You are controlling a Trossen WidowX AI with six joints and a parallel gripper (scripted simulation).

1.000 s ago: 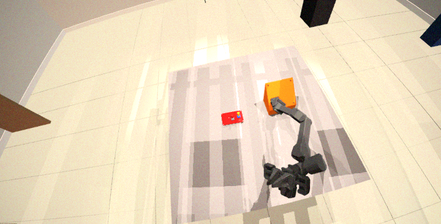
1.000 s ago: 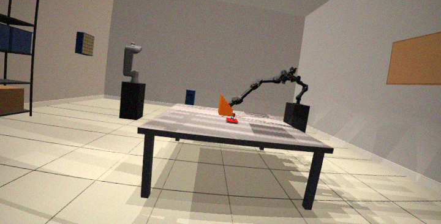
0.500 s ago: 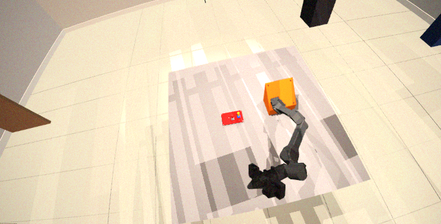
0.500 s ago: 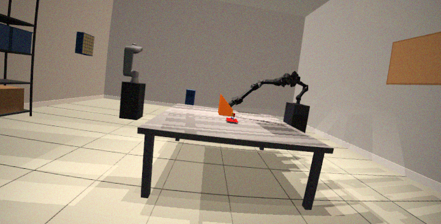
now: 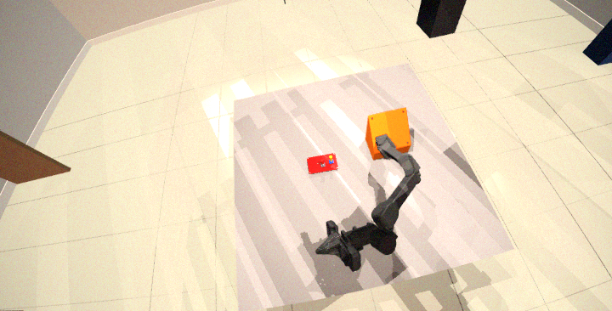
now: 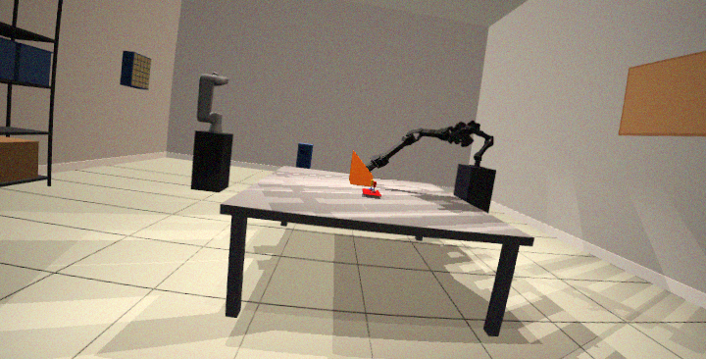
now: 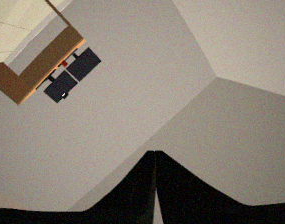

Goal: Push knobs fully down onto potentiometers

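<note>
Now: gripper tip 500 mm to the left of the potentiometer knob, 400 mm above it and 160 mm past it. The rest, counted from my gripper tip: red knob 490 mm to the right, 390 mm below, 110 mm behind.
</note>
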